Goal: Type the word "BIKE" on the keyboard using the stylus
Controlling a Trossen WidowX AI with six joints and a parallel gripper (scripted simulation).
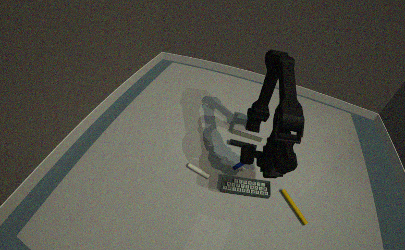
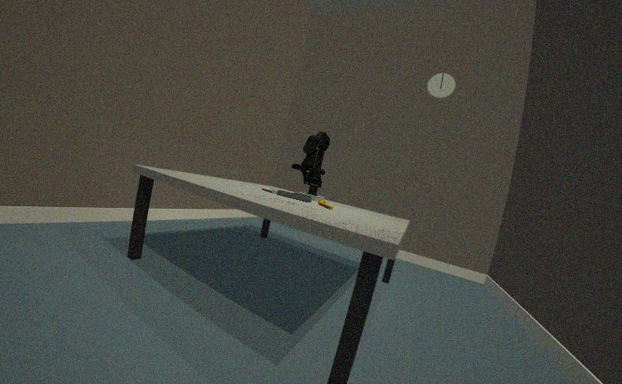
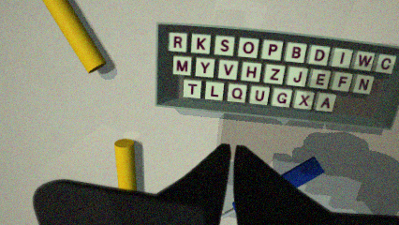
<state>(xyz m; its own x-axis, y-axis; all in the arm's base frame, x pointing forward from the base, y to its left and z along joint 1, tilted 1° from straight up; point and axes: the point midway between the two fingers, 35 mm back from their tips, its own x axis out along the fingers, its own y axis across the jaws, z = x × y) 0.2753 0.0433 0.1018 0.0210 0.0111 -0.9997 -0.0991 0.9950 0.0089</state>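
Right now my gripper tip is 100 mm past the blue stylus, 90 mm above it and 40 mm to the left of it. Also, from my gripper tip: dark cylinder: 170 mm behind, 80 mm below, 70 mm to the right; stylus tip: 120 mm behind, 90 mm below, 20 mm to the right; white cylinder: 220 mm to the right, 80 mm below, 10 mm ahead.
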